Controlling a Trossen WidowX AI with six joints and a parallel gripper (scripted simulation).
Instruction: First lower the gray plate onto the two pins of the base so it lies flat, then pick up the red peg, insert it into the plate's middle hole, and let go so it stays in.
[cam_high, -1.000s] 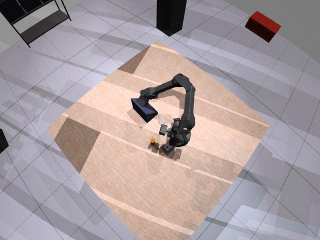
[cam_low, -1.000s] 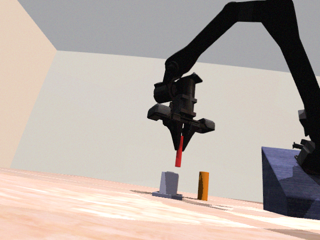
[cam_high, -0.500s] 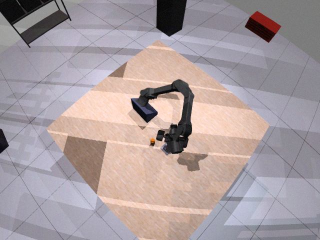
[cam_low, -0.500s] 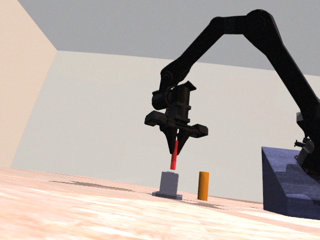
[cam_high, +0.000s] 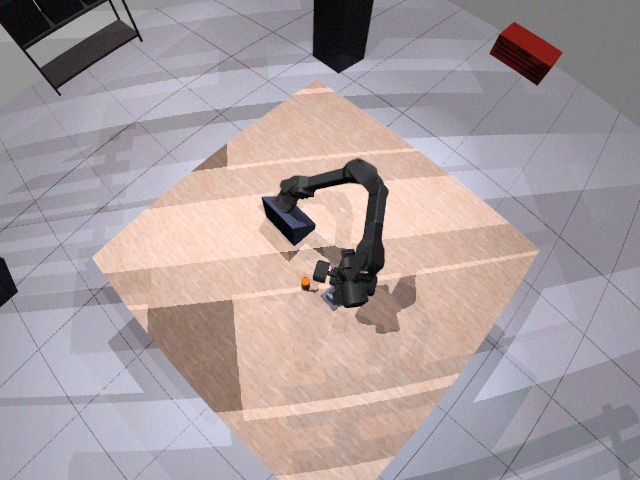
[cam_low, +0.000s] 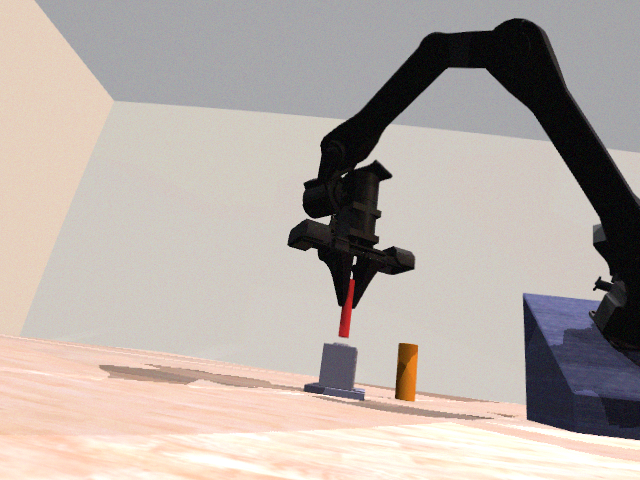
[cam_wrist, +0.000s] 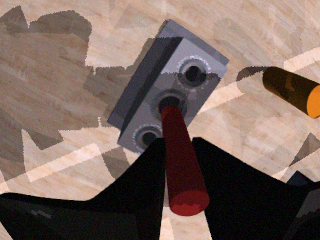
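My gripper tip is right at the red peg. From my gripper tip the other things lie so: orange cylinder 10 cm behind, 7 cm to the right, 7 cm below; dark base 10 cm below; gray plate 7 cm below.
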